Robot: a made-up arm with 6 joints. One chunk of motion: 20 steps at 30 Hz.
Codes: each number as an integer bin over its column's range. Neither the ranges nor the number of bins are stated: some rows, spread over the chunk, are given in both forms.
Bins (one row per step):
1: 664 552 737 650 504 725
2: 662 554 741 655 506 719
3: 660 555 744 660 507 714
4: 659 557 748 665 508 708
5: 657 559 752 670 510 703
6: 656 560 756 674 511 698
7: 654 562 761 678 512 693
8: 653 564 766 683 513 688
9: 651 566 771 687 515 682
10: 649 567 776 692 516 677
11: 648 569 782 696 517 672
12: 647 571 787 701 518 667
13: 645 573 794 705 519 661
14: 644 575 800 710 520 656
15: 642 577 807 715 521 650
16: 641 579 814 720 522 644
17: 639 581 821 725 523 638
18: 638 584 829 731 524 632
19: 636 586 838 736 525 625
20: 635 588 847 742 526 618
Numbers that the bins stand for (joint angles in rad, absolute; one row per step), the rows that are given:
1: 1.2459 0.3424 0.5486 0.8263 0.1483 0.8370
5: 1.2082 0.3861 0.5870 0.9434 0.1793 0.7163
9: 1.1759 0.4297 0.6357 1.0430 0.2052 0.6011
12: 1.1543 0.4609 0.6767 1.1250 0.2207 0.5188
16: 1.1220 0.5108 0.7459 1.2362 0.2414 0.3927
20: 1.0897 0.5669 0.8305 1.3650 0.2621 0.2500
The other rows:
2: 1.2351 0.3549 0.5589 0.8556 0.1586 0.8041
3: 1.2244 0.3611 0.5665 0.8849 0.1638 0.7766
4: 1.2190 0.3736 0.5768 0.9141 0.1690 0.7437
6: 1.2028 0.3923 0.5973 0.9668 0.1845 0.6889
7: 1.1920 0.4048 0.6101 0.9903 0.1897 0.6614
8: 1.1867 0.4172 0.6229 1.0195 0.1949 0.6340
10: 1.1651 0.4359 0.6485 1.0723 0.2104 0.5737
11: 1.1597 0.4484 0.6639 1.0957 0.2156 0.5462
13: 1.1436 0.4734 0.6947 1.1484 0.2259 0.4859
14: 1.1382 0.4858 0.7101 1.1777 0.2311 0.4585
15: 1.1274 0.4983 0.7280 1.2069 0.2363 0.4256
17: 1.1113 0.5233 0.7639 1.2655 0.2466 0.3597
18: 1.1059 0.5420 0.7844 1.3006 0.2518 0.3268
19: 1.0951 0.5544 0.8074 1.3299 0.2570 0.2884

